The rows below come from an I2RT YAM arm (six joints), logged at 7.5 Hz.
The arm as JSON. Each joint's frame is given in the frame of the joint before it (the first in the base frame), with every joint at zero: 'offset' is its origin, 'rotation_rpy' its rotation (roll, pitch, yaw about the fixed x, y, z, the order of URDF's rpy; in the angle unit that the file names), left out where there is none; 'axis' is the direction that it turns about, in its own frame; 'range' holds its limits. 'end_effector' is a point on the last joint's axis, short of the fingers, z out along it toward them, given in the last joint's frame.
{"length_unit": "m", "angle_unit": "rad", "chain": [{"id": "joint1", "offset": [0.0, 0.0, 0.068], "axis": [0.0, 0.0, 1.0], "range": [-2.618, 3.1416]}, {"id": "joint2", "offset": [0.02, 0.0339, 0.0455], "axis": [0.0, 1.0, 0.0], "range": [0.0, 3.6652]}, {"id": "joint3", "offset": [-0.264, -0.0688, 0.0], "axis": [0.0, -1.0, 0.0], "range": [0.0, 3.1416]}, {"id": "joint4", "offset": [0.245, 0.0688, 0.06], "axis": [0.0, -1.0, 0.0], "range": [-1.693, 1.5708]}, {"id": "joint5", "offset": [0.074, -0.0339, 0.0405], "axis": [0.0, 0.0, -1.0], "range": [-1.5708, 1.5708]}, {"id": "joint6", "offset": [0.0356, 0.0, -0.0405], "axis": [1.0, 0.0, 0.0], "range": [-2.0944, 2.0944]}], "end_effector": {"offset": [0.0, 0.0, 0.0], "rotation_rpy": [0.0, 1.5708, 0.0]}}
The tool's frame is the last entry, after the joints.
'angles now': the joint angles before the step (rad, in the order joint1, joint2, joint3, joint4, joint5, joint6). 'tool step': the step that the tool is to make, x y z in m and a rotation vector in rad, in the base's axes. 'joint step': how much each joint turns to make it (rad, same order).
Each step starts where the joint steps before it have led.
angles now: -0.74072 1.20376 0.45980 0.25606 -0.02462 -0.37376
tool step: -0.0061 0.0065 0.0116 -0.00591 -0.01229 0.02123
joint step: -0.00027 -0.07705 0.00435 -0.06857 -0.02087 -0.00647
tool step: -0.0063 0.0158 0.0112 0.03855 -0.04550 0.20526
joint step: 0.00021 -0.10106 -0.00217 -0.09755 -0.20946 -0.04144
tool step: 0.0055 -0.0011 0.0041 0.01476 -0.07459 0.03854
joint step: 0.00421 0.01828 0.00077 0.07451 -0.05732 0.04206
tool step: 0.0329 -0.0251 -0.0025 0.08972 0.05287 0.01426
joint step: 0.01109 0.21894 0.14534 -0.01678 -0.01688 0.02820
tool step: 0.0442 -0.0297 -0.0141 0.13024 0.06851 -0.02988
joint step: 0.02415 0.25896 0.18915 -0.04268 0.01699 0.07812
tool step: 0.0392 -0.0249 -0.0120 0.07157 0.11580 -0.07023
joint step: 0.02528 0.20219 0.20924 -0.12942 0.08568 0.04750
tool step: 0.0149 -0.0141 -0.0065 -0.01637 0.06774 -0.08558
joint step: 0.00508 0.08576 0.09205 -0.04506 0.10360 0.02303
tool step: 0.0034 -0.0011 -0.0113 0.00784 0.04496 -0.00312
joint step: 0.00517 0.03718 0.01207 -0.01607 0.02136 -0.00921
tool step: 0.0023 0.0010 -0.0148 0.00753 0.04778 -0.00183
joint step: 0.00784 0.03809 -0.00149 -0.00349 0.02393 -0.00838
